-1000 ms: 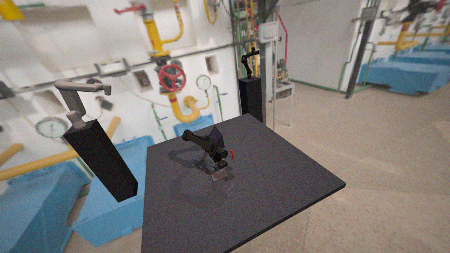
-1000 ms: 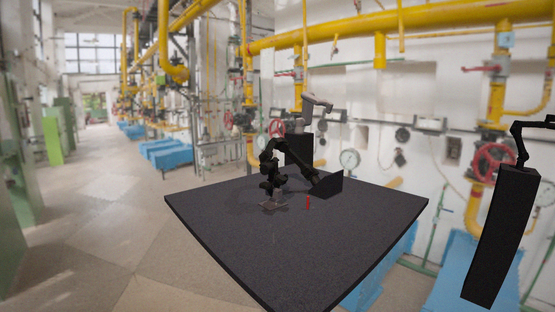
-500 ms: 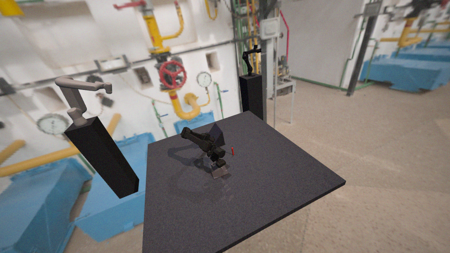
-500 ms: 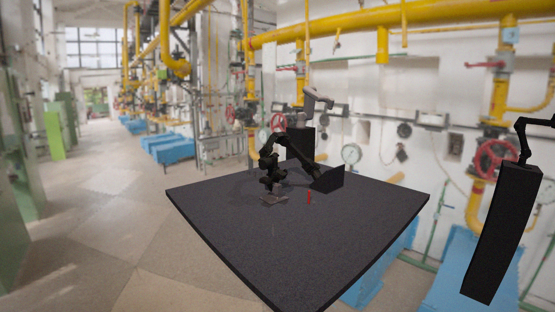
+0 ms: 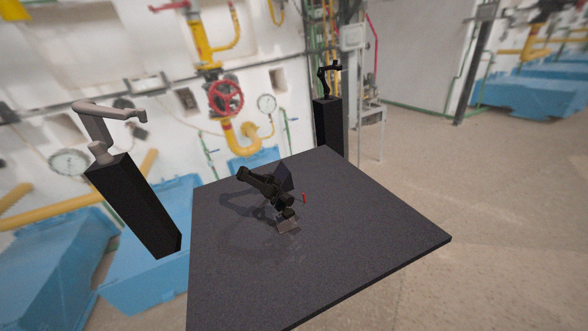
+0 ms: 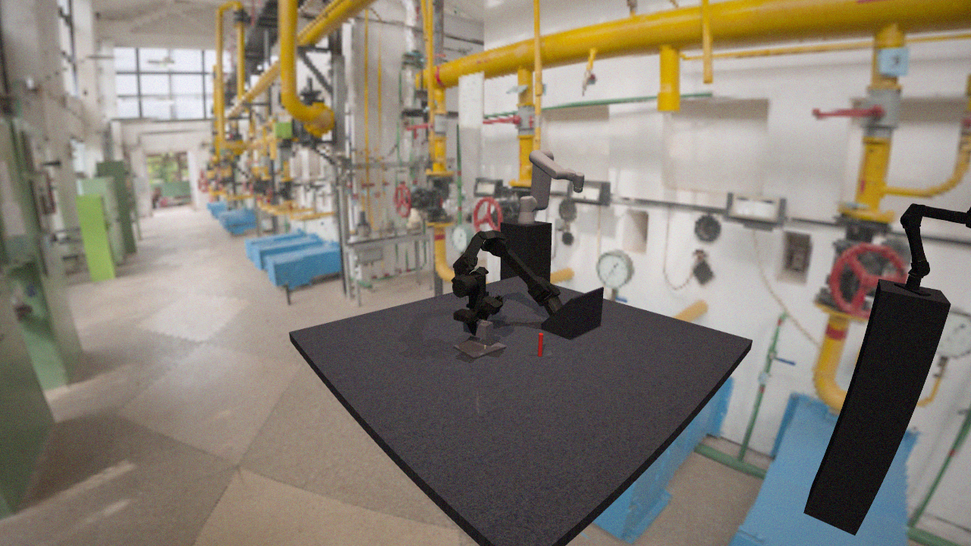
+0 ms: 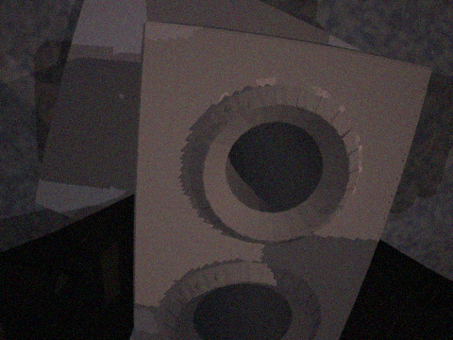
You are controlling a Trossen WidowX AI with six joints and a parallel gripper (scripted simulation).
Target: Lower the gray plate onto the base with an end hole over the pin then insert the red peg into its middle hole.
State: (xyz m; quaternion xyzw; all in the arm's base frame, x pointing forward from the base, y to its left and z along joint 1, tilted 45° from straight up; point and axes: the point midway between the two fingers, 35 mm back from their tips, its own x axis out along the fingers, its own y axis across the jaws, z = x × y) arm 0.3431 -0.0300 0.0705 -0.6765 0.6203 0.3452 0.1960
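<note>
Now: gripper tip 50 mm above the gray base, 10 mm to the right of it and 10 mm past it. Also, from my gripper tip: gray plate (30 mm above); red peg (180 mm to the left, 120 mm behind, 20 mm below).
</note>
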